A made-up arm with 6 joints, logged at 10 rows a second.
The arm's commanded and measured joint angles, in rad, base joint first. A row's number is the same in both.
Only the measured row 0 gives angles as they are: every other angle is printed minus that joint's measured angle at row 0.
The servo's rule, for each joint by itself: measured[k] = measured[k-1] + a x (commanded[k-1-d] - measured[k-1]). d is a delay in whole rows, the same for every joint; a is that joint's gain. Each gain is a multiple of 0.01, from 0.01 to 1. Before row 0 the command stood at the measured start. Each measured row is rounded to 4 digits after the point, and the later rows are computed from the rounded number. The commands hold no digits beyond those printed.
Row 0, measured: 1.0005 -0.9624 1.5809 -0.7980 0.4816 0.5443
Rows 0 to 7, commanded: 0.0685 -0.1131 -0.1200 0.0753 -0.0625 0.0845; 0.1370 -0.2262 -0.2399 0.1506 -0.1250 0.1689; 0.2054 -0.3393 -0.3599 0.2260 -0.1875 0.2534; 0.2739 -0.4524 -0.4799 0.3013 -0.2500 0.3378; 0.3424 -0.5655 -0.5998 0.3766 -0.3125 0.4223; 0.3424 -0.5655 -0.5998 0.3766 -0.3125 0.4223; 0.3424 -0.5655 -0.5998 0.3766 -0.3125 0.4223; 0.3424 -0.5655 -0.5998 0.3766 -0.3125 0.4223
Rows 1 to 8, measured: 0.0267 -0.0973 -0.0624 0.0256 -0.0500 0.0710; 0.0697 -0.2082 -0.1547 0.0681 -0.1100 0.1532; 0.1226 -0.3209 -0.2614 0.1218 -0.1720 0.2374; 0.1816 -0.4340 -0.3750 0.1828 -0.2344 0.3217; 0.2443 -0.5471 -0.4919 0.2487 -0.2969 0.4062; 0.2826 -0.5629 -0.5480 0.2922 -0.3094 0.4197; 0.3059 -0.5651 -0.5749 0.3209 -0.3119 0.4219; 0.3201 -0.5654 -0.5878 0.3398 -0.3124 0.4222
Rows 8 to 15, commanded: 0.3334 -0.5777 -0.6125 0.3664 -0.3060 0.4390; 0.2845 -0.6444 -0.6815 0.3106 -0.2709 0.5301; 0.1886 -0.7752 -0.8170 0.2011 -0.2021 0.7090; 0.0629 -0.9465 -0.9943 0.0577 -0.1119 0.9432; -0.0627 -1.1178 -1.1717 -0.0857 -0.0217 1.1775; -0.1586 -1.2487 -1.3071 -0.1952 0.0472 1.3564; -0.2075 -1.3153 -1.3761 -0.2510 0.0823 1.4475; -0.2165 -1.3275 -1.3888 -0.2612 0.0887 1.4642
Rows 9 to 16, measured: 0.3253 -0.5760 -0.6006 0.3488 -0.3073 0.4363; 0.3094 -0.6348 -0.6427 0.3358 -0.2782 0.5151; 0.2623 -0.7555 -0.7333 0.2900 -0.2173 0.6780; 0.1845 -0.9198 -0.8690 0.2110 -0.1330 0.9008; 0.0881 -1.0901 -1.0264 0.1101 -0.0440 1.1332; -0.0081 -1.2265 -1.1724 0.0063 0.0290 1.3207; -0.0859 -1.3029 -1.2783 -0.0812 0.0716 1.4272; -0.1368 -1.3241 -1.3358 -0.1424 0.0853 1.4583
